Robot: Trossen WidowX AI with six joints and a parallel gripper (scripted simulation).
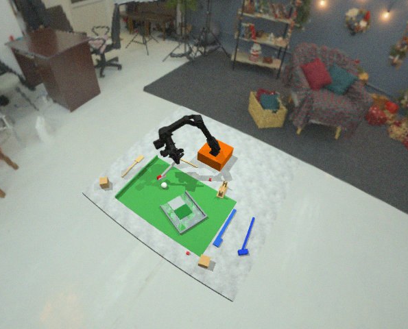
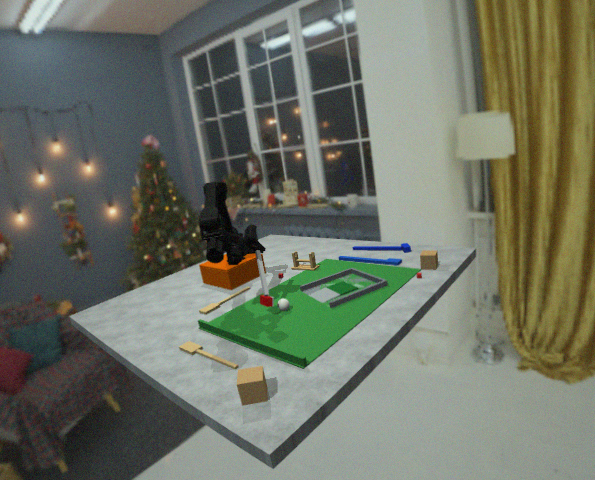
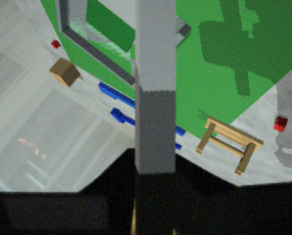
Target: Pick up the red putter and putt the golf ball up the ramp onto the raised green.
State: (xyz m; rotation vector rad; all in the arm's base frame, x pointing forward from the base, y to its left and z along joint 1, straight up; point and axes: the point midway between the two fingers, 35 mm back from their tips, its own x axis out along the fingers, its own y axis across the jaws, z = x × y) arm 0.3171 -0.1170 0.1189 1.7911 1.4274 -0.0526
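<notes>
The red putter lies 50 mm to the right of my gripper tip, 50 mm below it and 30 mm ahead of it. The rest, counted from my gripper tip: white golf ball: 170 mm below, 110 mm ahead, 50 mm to the right; wooden rack: 310 mm to the left, 160 mm below, 120 mm behind.
</notes>
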